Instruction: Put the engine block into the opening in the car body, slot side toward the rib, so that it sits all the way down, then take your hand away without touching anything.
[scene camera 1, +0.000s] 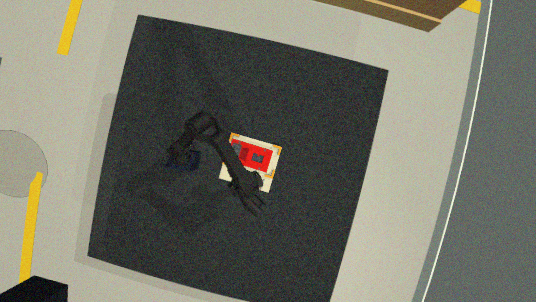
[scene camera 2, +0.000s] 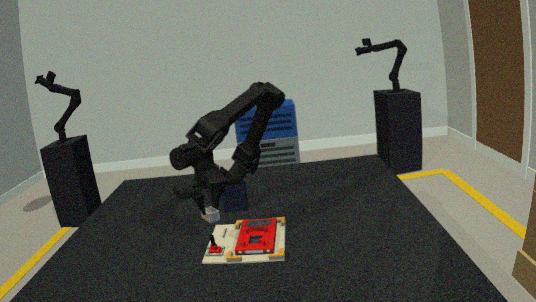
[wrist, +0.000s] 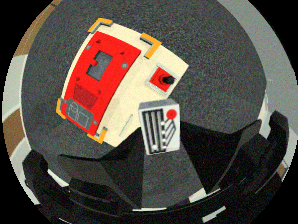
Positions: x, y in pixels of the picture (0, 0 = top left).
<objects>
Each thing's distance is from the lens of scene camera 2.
my gripper (scene camera 2: 209, 212): 1.09 m
red car body (scene camera 2: 257, 236): 1.11 m
</objects>
